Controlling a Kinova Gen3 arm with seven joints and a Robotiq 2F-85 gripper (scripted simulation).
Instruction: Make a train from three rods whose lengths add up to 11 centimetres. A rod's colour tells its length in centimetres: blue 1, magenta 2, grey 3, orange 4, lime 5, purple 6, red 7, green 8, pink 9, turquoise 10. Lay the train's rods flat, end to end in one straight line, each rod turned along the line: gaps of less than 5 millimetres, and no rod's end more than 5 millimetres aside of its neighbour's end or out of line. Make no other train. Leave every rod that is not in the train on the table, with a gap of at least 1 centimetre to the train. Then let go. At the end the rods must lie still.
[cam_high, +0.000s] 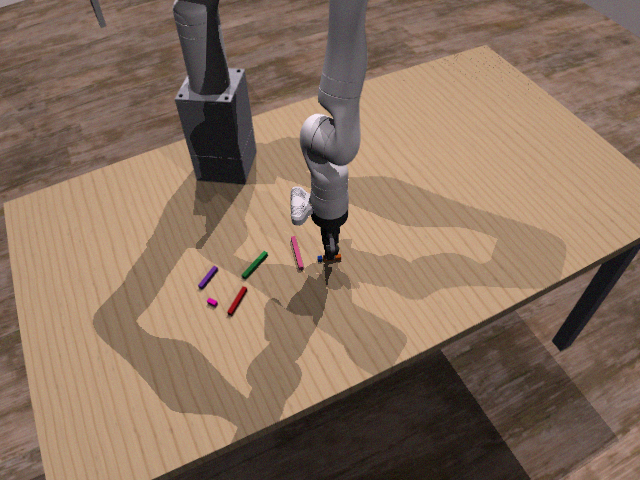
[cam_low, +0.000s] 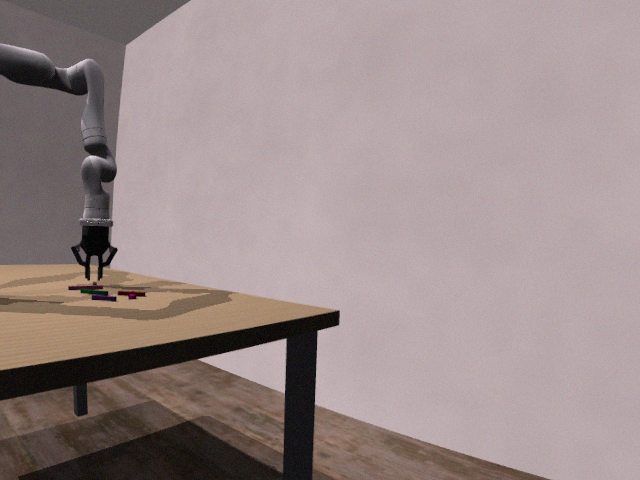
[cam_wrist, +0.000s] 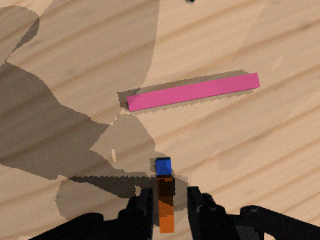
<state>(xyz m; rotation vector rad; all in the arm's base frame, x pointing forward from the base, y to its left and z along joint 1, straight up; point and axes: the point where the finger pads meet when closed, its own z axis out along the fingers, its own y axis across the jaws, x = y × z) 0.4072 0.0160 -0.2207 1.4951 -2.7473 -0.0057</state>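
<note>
Right now my hand is 3 cm above the orange rod and 1 cm short of it. Also, from my hand: blue rod (3 cm below, 2 cm to the right, 1 cm behind); then pink rod (6 cm behind, 5 cm to the right, 3 cm below); then green rod (14 cm to the right, 9 cm behind, 3 cm below).
</note>
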